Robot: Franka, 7 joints.
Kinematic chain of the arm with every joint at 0, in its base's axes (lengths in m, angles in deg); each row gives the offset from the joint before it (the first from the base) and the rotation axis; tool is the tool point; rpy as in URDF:
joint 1: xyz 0 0 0.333 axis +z
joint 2: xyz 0 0 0 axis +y
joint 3: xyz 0 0 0.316 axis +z
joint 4: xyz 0.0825 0 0 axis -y
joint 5: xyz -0.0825 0 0.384 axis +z
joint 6: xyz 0 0 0 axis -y
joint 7: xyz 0.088 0 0 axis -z
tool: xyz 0 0 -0.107 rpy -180 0 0
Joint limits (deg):
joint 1: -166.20..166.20
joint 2: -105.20..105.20
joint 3: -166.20..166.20
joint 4: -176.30..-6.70
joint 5: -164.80..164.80
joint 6: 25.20..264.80
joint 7: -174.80..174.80
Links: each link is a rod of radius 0.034 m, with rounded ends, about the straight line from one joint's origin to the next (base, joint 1, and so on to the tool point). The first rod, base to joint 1, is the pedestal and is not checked.
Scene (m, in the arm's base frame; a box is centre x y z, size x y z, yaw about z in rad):
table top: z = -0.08
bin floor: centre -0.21 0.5 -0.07 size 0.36 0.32 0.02 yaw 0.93
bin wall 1: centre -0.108 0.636 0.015 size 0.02 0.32 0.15 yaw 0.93
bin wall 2: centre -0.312 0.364 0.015 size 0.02 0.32 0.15 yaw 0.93
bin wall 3: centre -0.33 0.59 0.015 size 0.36 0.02 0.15 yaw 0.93
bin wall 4: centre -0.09 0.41 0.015 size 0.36 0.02 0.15 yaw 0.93
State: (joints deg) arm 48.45 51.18 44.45 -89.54 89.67 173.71 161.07
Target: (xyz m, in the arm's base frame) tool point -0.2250 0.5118 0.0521
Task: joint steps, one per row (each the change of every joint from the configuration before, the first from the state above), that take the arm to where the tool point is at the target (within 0.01 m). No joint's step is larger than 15 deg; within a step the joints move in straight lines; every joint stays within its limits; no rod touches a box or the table.
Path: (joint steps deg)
1: 5.35 -3.04 9.47 -14.87 3.06 1.73 0.00
2: 5.35 -3.03 9.47 -14.87 3.07 1.73 0.00
3: 3.64 9.54 -5.90 4.66 -1.61 -2.61 0.00
4: 3.64 9.54 -5.91 4.66 -1.61 -2.61 0.00

